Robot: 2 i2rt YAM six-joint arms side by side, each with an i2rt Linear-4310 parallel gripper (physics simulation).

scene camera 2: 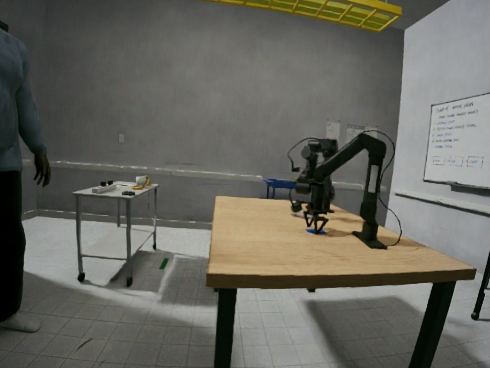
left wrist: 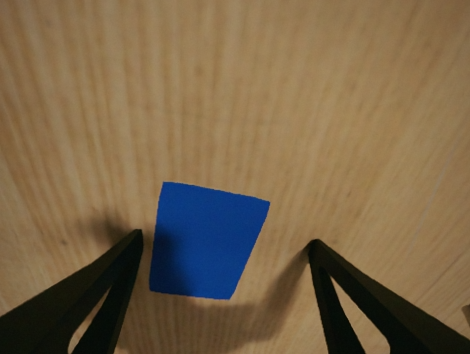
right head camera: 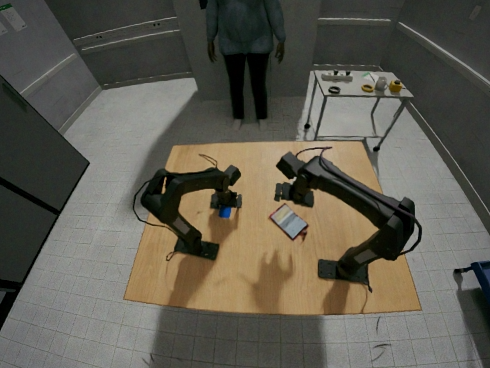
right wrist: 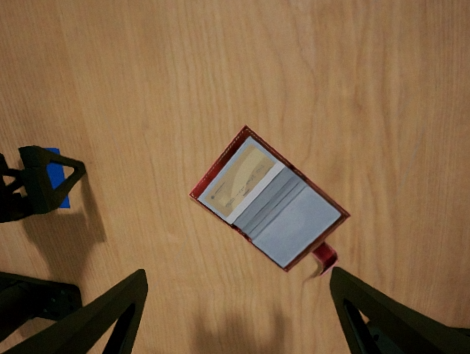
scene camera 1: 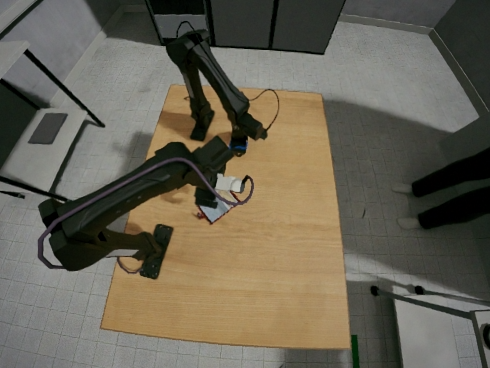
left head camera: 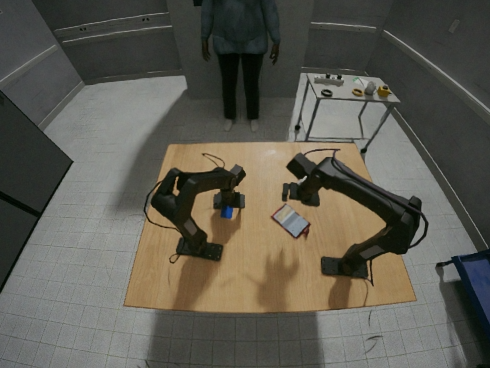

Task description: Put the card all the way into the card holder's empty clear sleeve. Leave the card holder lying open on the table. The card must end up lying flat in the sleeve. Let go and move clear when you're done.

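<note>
A blue card (left head camera: 227,212) (right head camera: 225,212) (left wrist: 207,242) (right wrist: 56,176) lies flat on the table. My left gripper (left wrist: 229,242) is open, its fingertips at either side of the card and apart from it. The red card holder (left head camera: 291,220) (right head camera: 289,221) (scene camera 1: 220,209) (right wrist: 270,199) lies open on the table, its strap toward the lower right in the right wrist view. One side holds a tan card (right wrist: 240,181); the other side is a clear grey sleeve (right wrist: 296,226) with no card seen in it. My right gripper (right wrist: 239,277) is open and empty, above the table near the holder.
The wooden table (left head camera: 240,295) (scene camera 1: 280,300) carries both arm bases (left head camera: 200,249) (left head camera: 344,267). A white cart (left head camera: 350,92) with several small items stands beyond the table, and a person (left head camera: 241,60) stands behind it. A blue cart (left head camera: 477,285) is at the right in the left head view.
</note>
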